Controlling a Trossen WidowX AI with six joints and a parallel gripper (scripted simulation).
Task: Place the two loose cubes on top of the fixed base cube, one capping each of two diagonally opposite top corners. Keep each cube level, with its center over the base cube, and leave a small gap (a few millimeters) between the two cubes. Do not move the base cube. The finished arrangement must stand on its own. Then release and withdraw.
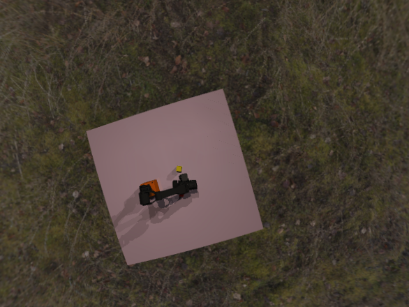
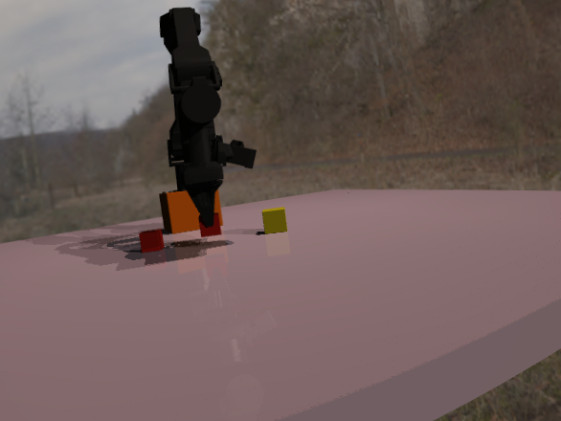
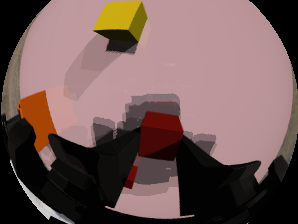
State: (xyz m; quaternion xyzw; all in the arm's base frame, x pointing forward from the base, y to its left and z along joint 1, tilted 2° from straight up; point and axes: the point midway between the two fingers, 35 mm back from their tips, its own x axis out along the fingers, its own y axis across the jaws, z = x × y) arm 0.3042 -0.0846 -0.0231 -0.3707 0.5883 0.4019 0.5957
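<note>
Right now my gripper tip is 13 cm to the right of the yellow cube and 1 cm above it. Round my gripper tip: red cube: right at my gripper tip.
</note>
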